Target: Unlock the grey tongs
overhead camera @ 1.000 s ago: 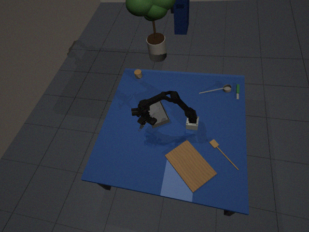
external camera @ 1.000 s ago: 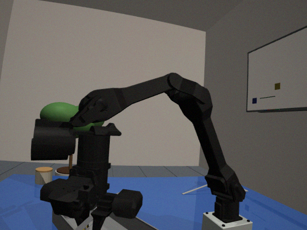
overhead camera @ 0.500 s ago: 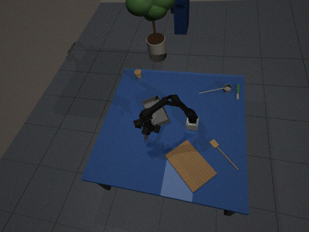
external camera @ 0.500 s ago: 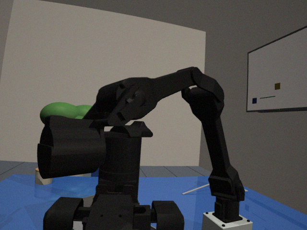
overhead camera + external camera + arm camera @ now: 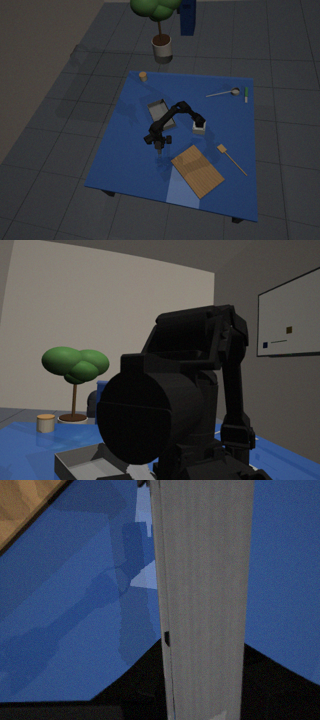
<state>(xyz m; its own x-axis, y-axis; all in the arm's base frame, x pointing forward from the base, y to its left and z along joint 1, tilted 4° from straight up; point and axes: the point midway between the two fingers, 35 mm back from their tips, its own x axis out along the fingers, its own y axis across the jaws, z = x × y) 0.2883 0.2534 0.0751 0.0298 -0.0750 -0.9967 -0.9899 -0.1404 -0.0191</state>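
My gripper tip is now 29 cm past the wooden board, 13 cm to the right of it and 12 cm above it. Also, from my gripper tip: cork-topped cup 34 cm ahead, 81 cm to the right, 9 cm below; grey roasting tin 7 cm ahead, 34 cm to the right, 10 cm below.
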